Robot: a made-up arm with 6 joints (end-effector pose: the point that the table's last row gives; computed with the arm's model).
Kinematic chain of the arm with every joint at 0, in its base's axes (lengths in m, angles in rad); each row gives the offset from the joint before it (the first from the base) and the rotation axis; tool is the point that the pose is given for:
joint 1: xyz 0 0 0.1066 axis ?
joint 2: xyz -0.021 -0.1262 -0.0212 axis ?
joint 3: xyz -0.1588 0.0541 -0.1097 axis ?
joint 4: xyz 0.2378 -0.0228 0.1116 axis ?
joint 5: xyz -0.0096 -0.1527 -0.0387 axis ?
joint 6: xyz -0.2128 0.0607 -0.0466 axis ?
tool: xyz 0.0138 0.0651 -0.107
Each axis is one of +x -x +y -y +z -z.
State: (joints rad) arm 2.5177 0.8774 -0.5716 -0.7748 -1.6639 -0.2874
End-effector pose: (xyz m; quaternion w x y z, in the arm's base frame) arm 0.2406 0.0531 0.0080 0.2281 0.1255 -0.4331 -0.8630
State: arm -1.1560 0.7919 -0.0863 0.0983 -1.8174 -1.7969
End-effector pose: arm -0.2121 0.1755 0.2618 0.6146 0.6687 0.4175 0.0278
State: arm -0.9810 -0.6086 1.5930 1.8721 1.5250 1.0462
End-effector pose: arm -0.4666 0.2173 0.1936 0.8014 0.4964 0.0117 -0.3334
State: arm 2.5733 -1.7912 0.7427 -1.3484 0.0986 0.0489
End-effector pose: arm -0.1432 -0.1052 -0.1141 0.8030 0.2282 0.3285 0.4418
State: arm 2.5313 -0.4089 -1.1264 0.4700 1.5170 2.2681
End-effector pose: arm 0.0784 0.0361 0.0256 0.6550 -0.7308 0.0337 -0.1893
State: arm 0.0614 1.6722 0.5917 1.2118 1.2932 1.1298
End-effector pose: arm -0.2756 -0.0790 0.2206 0.4563 -0.8386 0.2626 0.1401
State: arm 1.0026 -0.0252 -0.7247 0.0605 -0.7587 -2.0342
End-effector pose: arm 0.0539 -0.2617 0.1451 0.0628 -0.4726 0.6748 0.5633
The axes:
joint 1: +z
joint 2: -x
joint 3: -z
joint 4: +y
joint 5: -x
joint 6: -y

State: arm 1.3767 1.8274 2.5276 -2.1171 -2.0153 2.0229
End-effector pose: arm 0.1901 -0.5679 0.0176 0.7111 -0.1725 0.3449 -0.5880
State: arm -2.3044 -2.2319 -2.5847 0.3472 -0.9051 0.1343
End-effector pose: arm 0.0100 0.2980 0.1097 0.7430 -0.3770 -0.5199 0.1886
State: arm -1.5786 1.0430 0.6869 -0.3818 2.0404 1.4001
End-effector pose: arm -0.4004 0.2208 0.2422 0.2001 -0.6518 0.6920 0.2372
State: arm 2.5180 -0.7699 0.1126 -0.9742 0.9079 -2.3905
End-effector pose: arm -0.0207 -0.0648 -0.1761 0.3875 -0.5828 0.5265 0.4827
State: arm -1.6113 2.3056 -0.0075 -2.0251 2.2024 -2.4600
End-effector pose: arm -0.1739 -0.3256 0.3448 0.2064 -0.5552 -0.2821 -0.7546
